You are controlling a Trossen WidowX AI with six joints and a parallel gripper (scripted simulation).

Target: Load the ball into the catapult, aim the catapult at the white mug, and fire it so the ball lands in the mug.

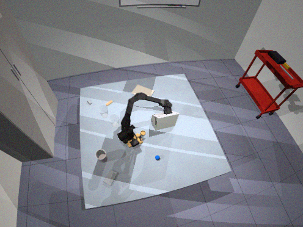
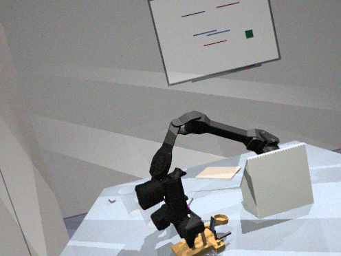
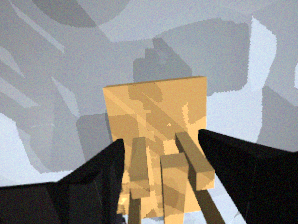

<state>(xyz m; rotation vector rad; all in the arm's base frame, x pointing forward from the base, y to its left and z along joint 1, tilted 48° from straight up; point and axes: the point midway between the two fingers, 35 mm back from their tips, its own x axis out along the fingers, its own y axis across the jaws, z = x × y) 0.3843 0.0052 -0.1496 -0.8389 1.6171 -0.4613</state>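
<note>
My gripper tip is now 70 mm past the wooden catapult, 10 mm to the left of it and 20 mm below it. Round my gripper tip: white mug 280 mm ahead, 80 mm to the left; then blue ball 180 mm behind, 210 mm to the left, 10 mm below; then grey flat plate 250 mm ahead, 270 mm to the left, 30 mm below.
</note>
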